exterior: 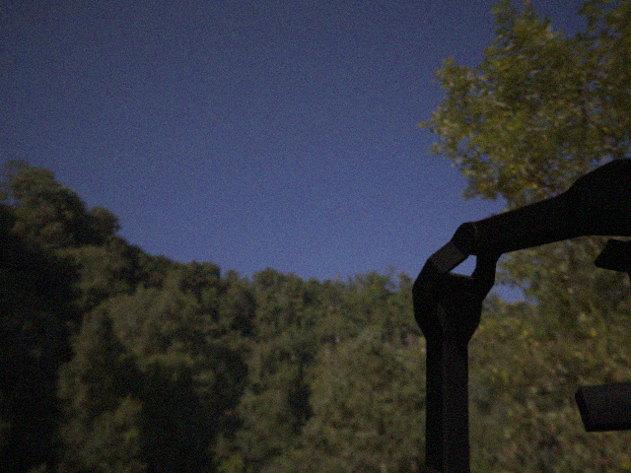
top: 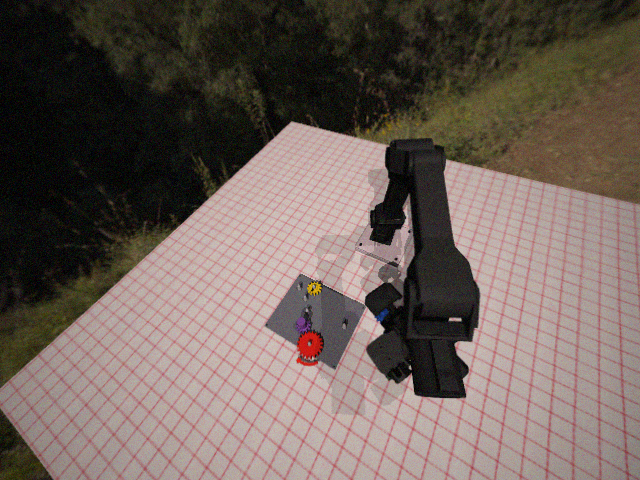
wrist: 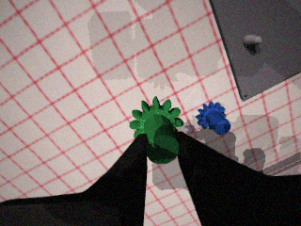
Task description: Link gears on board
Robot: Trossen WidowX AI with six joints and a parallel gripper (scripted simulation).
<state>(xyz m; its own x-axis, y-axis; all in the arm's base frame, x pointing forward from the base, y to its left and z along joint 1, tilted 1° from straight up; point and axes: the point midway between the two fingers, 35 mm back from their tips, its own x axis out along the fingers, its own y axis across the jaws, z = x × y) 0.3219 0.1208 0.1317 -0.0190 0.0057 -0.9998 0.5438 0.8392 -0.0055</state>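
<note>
Now: gripper tip 2 cm short of the purple gear, 23 cm to the left of it and 9 cm above it. From my gripper tip the other things lie so: green gear 1 cm below; then blue gear 8 cm behind, 5 cm to the right, 10 cm below; then red gear 6 cm ahead, 20 cm to the right, 10 cm below.
</note>
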